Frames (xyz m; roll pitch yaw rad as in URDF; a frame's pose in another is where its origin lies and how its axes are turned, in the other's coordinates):
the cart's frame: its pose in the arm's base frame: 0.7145 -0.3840 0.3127 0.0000 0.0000 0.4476
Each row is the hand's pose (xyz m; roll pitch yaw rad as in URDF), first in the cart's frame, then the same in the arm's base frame.
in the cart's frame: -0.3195 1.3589 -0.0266 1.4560 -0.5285 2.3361
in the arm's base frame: -0.1617 0.7028 0.2861 1.4560 -0.5285 2.7837
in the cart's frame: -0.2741 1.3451 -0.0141 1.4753 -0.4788 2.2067
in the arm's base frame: -0.1148 0.7100 0.2986 1.4753 -0.4788 2.6543
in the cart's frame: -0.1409 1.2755 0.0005 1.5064 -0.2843 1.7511
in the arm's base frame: 0.0354 0.7049 0.3132 1.5064 -0.2843 2.1987
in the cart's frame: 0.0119 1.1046 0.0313 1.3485 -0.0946 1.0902
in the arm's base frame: 0.2472 0.6169 0.3440 1.3485 -0.0946 1.5378
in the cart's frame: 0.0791 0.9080 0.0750 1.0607 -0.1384 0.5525
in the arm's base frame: 0.3928 0.4688 0.3877 1.0607 -0.1384 1.0001
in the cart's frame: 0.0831 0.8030 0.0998 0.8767 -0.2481 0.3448
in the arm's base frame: 0.4419 0.3759 0.4125 0.8767 -0.2481 0.7924
